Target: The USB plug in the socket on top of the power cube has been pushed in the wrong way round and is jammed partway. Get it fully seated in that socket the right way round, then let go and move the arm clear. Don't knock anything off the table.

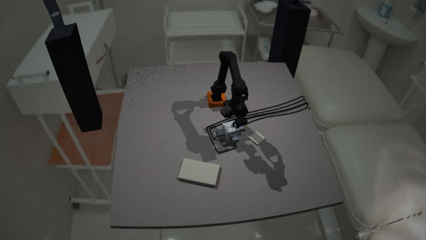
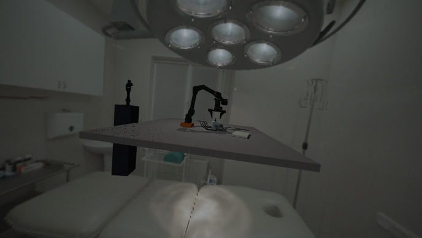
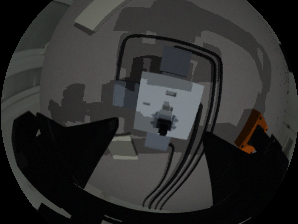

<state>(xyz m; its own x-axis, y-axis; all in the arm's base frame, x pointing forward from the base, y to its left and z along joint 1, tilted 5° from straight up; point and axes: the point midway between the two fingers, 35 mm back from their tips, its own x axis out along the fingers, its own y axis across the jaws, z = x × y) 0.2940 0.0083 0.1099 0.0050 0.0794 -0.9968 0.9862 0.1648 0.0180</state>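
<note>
Right now the USB plug is 2 cm below my gripper tip. From my gripper tip the other things lie so: pale slab (22 cm ahead, 25 cm to the right, 10 cm below); pale tile (6 cm ahead, 14 cm to the left, 10 cm below).
</note>
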